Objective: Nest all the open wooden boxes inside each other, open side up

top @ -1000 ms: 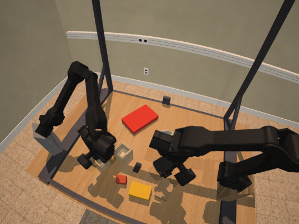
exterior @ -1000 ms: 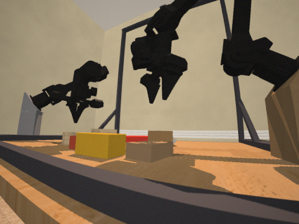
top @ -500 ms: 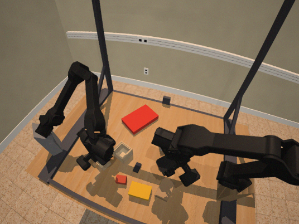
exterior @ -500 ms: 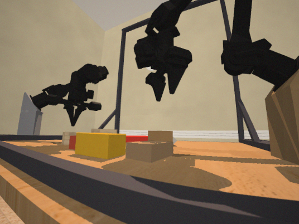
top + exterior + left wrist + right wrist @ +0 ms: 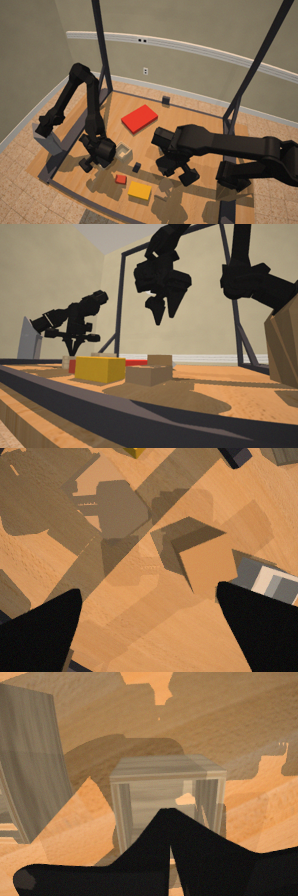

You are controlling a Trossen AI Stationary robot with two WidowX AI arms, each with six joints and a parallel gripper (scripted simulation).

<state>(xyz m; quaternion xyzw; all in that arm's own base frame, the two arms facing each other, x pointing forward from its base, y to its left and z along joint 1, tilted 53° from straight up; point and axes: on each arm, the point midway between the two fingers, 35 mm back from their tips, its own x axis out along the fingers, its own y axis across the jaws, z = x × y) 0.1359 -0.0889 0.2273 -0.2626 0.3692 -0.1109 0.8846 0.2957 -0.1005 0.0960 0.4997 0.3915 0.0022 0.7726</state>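
Right now my right hand is 50 mm above the small wooden box. Also, from my right hand: small red block 120 mm to the left, 60 mm ahead, 50 mm below; then small dark block 170 mm to the left, 60 mm below, 30 mm behind; then flat red slab 330 mm behind, 100 mm to the left, 50 mm below.
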